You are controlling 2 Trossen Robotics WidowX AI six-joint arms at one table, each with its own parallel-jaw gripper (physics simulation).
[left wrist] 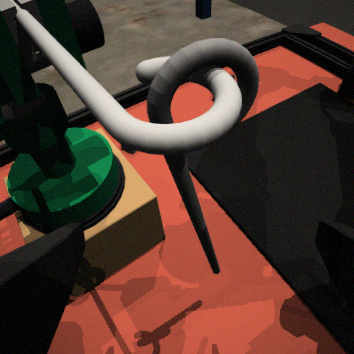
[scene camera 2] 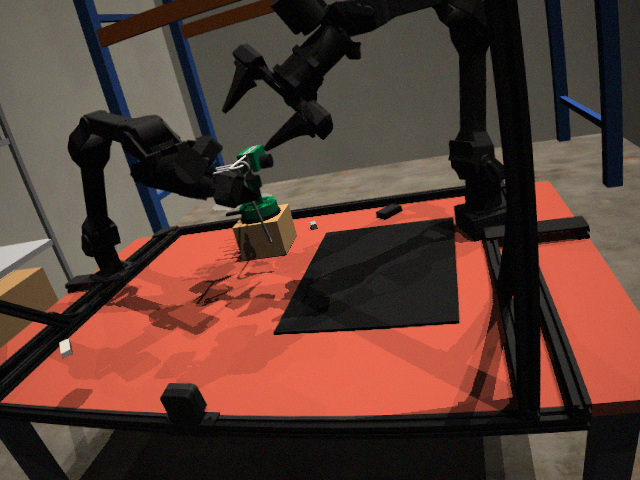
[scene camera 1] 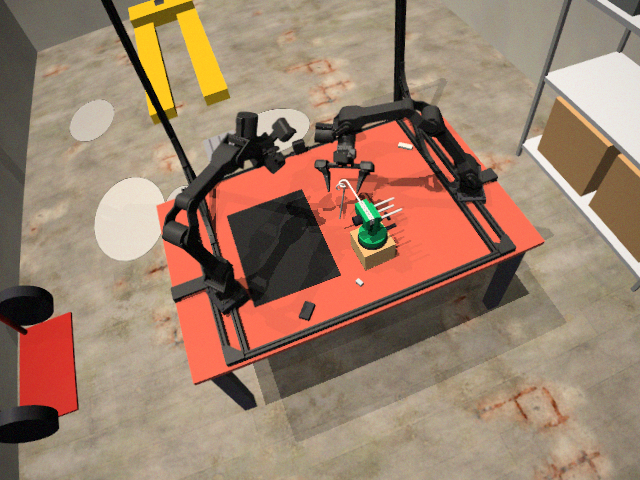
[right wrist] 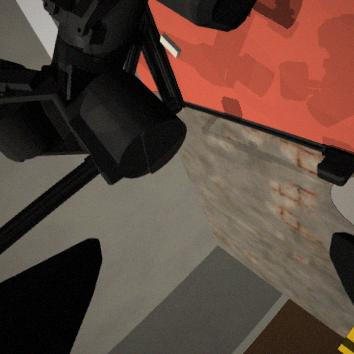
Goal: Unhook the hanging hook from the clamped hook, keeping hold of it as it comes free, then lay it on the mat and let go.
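Places are measured from the left arm's base along level axes (x left, y down, z back), in millimetres.
Where they show: left gripper, fingertip midpoint: (left wrist: pixel 202 233) (scene camera 2: pixel 243 194) (scene camera 1: pixel 342 192); right gripper, fingertip midpoint: (scene camera 2: pixel 243 130) (scene camera 1: pixel 287 139) (right wrist: pixel 215 247); left arm's base, link origin: (scene camera 2: pixel 112 269) (scene camera 1: pixel 470 188); right arm's base, link origin: (scene camera 2: pixel 485 207) (scene camera 1: pixel 225 292).
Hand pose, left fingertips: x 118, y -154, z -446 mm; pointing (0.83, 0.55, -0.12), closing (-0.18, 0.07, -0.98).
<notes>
Things, the pixels of their centre, and the offset from my left fingertips. "spot": a spot on its surface instead. Level surfaces: height alone.
- white clamped hook, surface spot: (left wrist: pixel 85 85) (scene camera 1: pixel 349 184) spot: dx +15, dy -58, dz +25 mm
- green vise, body centre: (left wrist: pixel 12 127) (scene camera 2: pixel 246 184) (scene camera 1: pixel 376 221) dx +106, dy +16, dz +100 mm
- grey hanging hook, body centre: (left wrist: pixel 224 214) (scene camera 2: pixel 258 202) (scene camera 1: pixel 338 202) dx +18, dy +24, dz -16 mm
- black mat, surface height: dy +175 mm
- wooden block, body centre: (left wrist: pixel 87 209) (scene camera 2: pixel 265 231) (scene camera 1: pixel 372 244) dx +112, dy +138, dz +88 mm
- black block, body centre: (scene camera 2: pixel 389 211) (scene camera 1: pixel 306 310) dx +325, dy +173, dz -125 mm
- small white piece, body centre: (scene camera 2: pixel 313 225) (scene camera 1: pixel 359 282) dx +230, dy +173, dz +41 mm
- longer white piece, body centre: (scene camera 2: pixel 65 348) (right wrist: pixel 169 45) (scene camera 1: pixel 405 146) dx -367, dy +175, dz +238 mm
The white clamped hook (scene camera 1: pixel 352 189) (left wrist: pixel 85 85) reaches out from the green vise (scene camera 1: pixel 372 236) (scene camera 2: pixel 261 207) (left wrist: pixel 65 170). The grey hanging hook (scene camera 1: pixel 341 204) (scene camera 2: pixel 264 227) (left wrist: pixel 192 210) hangs from its curl by a ring-like bend, shank pointing down above the table. My left gripper (scene camera 1: pixel 344 190) (left wrist: pixel 202 233) is open and empty close to the hooks; in its wrist view the fingers stand wide on either side of the shank. My right gripper (scene camera 2: pixel 245 130) (right wrist: pixel 215 247) is open and empty, high up, away from the hooks. The black mat (scene camera 1: pixel 320 263) (scene camera 2: pixel 392 304) (left wrist: pixel 280 200) lies beside the vise.
The vise stands on a wooden block (scene camera 1: pixel 374 255) (scene camera 2: pixel 281 232) (left wrist: pixel 130 240). A black block (scene camera 1: pixel 307 310) (scene camera 2: pixel 388 210), a small white piece (scene camera 1: pixel 359 282) (scene camera 2: pixel 313 225) and a longer white piece (scene camera 1: pixel 405 146) (scene camera 2: pixel 65 347) (right wrist: pixel 170 45) lie on the table. Black rails edge it.
</notes>
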